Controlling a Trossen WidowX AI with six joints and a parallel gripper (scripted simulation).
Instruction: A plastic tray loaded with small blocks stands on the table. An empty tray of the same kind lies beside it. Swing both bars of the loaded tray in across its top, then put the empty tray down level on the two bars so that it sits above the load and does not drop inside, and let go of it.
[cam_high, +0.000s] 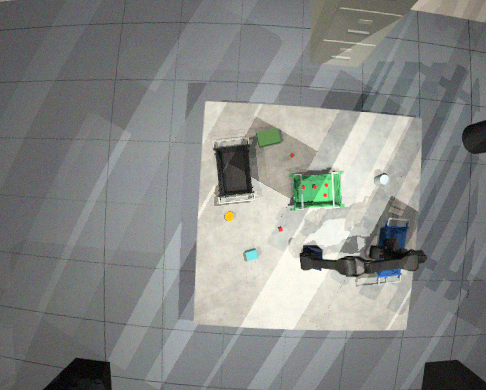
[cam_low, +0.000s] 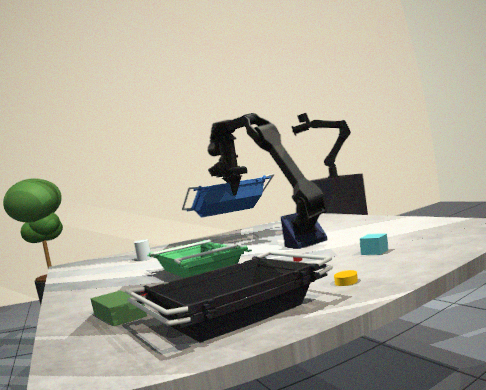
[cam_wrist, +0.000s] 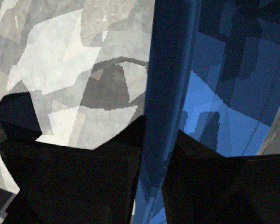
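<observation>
My gripper tip is 10 mm past the blue tray and 80 mm to the left of it. Also, from my gripper tip: cyan cube 70 mm behind, 650 mm to the left, 150 mm below; yellow disc 140 mm ahead, 780 mm to the left, 170 mm below; grey cylinder 370 mm ahead, 80 mm to the right, 140 mm below.
</observation>
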